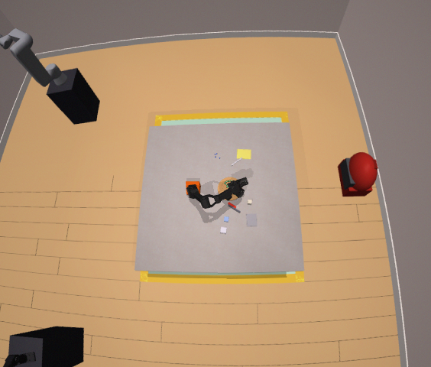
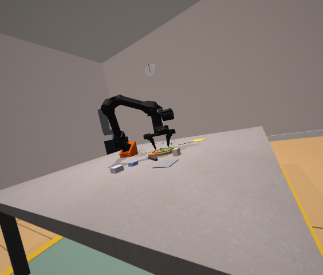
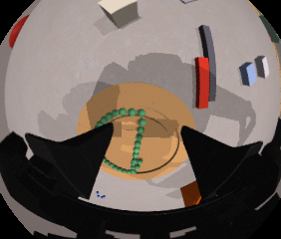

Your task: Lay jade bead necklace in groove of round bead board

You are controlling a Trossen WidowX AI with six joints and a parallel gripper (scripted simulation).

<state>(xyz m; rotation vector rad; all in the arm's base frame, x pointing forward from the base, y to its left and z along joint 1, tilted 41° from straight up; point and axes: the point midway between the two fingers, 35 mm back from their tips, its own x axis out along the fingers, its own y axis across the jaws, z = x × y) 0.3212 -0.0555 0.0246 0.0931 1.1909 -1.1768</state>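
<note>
Right now the round wooden bead board is 20 mm behind my gripper tip, 50 mm to the left of it and 30 mm below it. Round my gripper tip: beige cube: 120 mm ahead, 80 mm to the right, 20 mm below; then red-handled tool: 10 mm behind, 100 mm to the right, 30 mm below; then blue block: 70 mm behind, 200 mm to the right, 30 mm below.
</note>
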